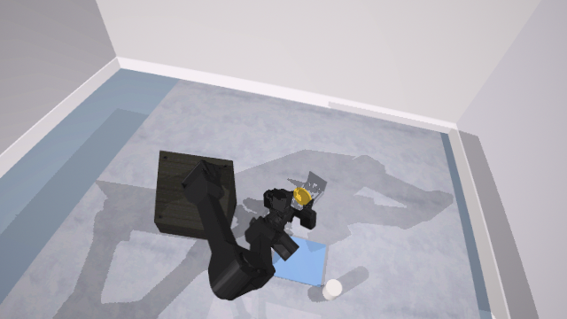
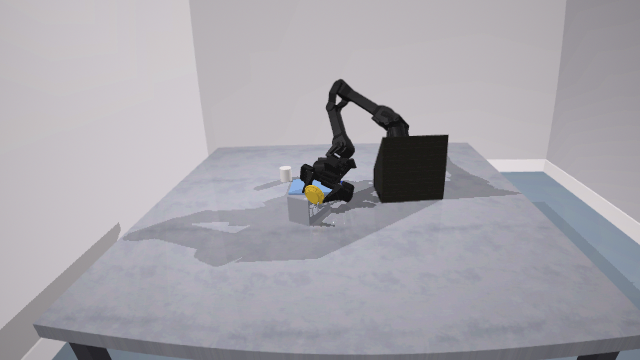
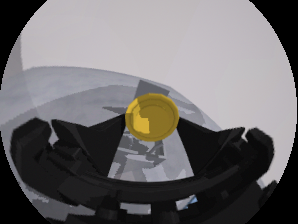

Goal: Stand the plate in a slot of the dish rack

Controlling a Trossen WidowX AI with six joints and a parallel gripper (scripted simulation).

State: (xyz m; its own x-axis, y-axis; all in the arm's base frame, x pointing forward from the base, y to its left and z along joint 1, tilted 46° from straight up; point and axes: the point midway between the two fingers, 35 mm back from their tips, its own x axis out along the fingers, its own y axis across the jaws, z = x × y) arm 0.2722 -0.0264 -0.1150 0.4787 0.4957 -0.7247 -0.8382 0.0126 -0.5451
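My gripper tip is 10 mm to the left of the yellow plate. From my gripper tip the other things lie so: blue utensil 100 mm behind, 190 mm to the right, 50 mm below; then white cup 130 mm ahead, 270 mm to the right, 30 mm below; then dish rack 10 mm ahead, 20 mm to the left, 30 mm below.
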